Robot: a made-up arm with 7 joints.
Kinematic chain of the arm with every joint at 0, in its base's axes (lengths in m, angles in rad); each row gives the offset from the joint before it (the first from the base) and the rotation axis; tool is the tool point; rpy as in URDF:
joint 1: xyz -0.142 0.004 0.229 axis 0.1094 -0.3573 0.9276
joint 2: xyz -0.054 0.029 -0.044 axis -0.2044 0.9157 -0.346
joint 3: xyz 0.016 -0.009 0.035 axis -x
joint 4: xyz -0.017 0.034 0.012 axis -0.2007 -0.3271 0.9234
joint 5: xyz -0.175 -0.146 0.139 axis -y
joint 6: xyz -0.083 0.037 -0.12 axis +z
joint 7: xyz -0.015 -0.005 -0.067 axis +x
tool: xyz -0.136 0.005 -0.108 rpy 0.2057 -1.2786 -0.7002
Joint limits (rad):
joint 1: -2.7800..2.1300
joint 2: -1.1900..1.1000
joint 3: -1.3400..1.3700
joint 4: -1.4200..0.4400
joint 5: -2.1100..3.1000
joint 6: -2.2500..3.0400
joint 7: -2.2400..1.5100
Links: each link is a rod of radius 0.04 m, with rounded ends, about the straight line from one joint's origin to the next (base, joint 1, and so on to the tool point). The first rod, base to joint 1, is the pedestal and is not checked.
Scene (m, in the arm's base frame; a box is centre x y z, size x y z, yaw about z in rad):
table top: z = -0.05
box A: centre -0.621 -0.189 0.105 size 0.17 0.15 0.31 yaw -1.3
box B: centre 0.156 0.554 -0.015 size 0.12 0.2 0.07 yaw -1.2
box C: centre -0.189 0.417 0 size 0.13 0.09 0.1 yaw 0.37
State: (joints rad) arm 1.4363 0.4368 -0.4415 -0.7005 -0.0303 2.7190 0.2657
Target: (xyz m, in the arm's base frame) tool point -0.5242 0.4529 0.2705
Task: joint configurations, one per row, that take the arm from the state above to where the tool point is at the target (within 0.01 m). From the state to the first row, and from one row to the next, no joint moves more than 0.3 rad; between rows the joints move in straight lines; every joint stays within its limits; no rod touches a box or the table.
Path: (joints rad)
1: 1.2043 0.6420 -0.1834 -0.7303 -0.0651 2.6118 0.4872
2: 0.9723 0.8471 0.0747 -0.7601 -0.1000 2.5045 0.7088
3: 0.7403 1.0523 0.3328 -0.7899 -0.1348 2.3973 0.9303
4: 0.5496 0.8352 0.4505 -0.9999 -0.3830 2.1973 0.7587
5: 0.3589 0.6180 0.5682 -1.2100 -0.6312 1.9973 0.5872
6: 0.1682 0.4008 0.6859 -1.4200 -0.8794 1.7973 0.4157

